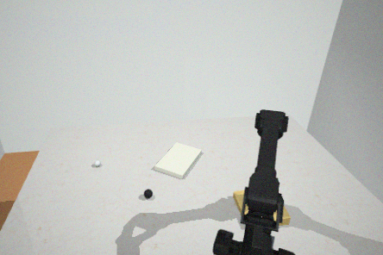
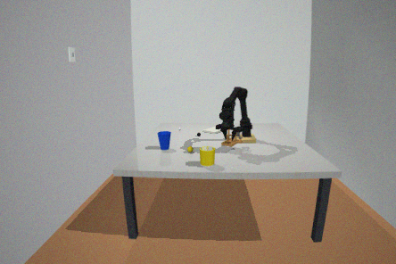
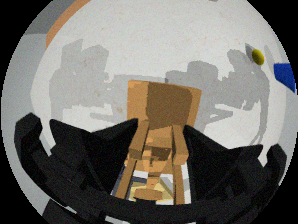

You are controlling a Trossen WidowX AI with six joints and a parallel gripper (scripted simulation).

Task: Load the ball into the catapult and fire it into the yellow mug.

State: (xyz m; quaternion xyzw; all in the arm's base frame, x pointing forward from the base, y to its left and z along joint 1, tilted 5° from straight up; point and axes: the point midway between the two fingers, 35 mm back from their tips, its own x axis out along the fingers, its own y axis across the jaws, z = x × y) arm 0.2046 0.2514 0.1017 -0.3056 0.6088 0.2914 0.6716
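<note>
My gripper tip is 420 mm to the left of the black ball, 160 mm short of it and 60 mm above it. The rest, counted from my gripper tip: yellow mug (220 mm to the left, 190 mm ahead, 50 mm below); catapult (60 mm behind, 50 mm to the right, 20 mm above); yellow ball (270 mm ahead, 60 mm below, 20 mm to the right).
</note>
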